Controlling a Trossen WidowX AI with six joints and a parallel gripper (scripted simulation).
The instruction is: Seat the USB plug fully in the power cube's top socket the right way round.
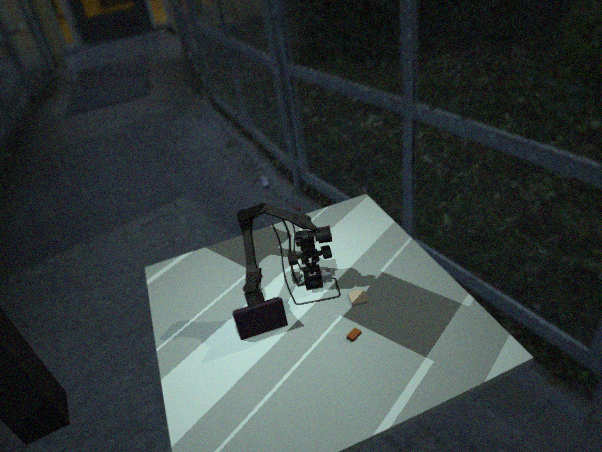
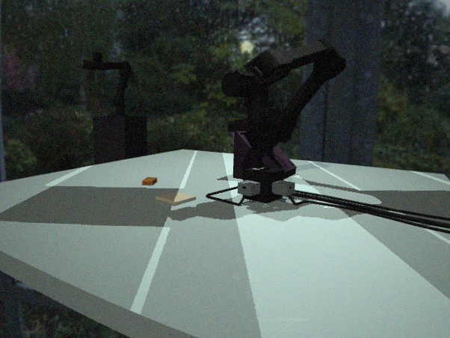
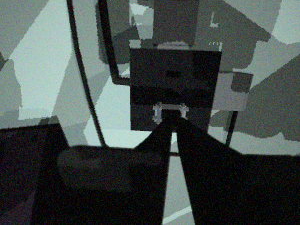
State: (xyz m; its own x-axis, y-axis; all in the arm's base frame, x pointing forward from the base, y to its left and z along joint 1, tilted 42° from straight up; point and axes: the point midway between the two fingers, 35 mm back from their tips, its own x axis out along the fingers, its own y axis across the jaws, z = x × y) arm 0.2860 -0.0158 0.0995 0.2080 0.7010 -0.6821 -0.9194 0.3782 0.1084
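My gripper tip is 2 cm above the USB plug. Also, from my gripper tip: small orange block 1 cm behind, 35 cm to the right, 10 cm below; then beige pad 12 cm ahead, 19 cm to the right, 10 cm below; then USB socket 4 cm below.
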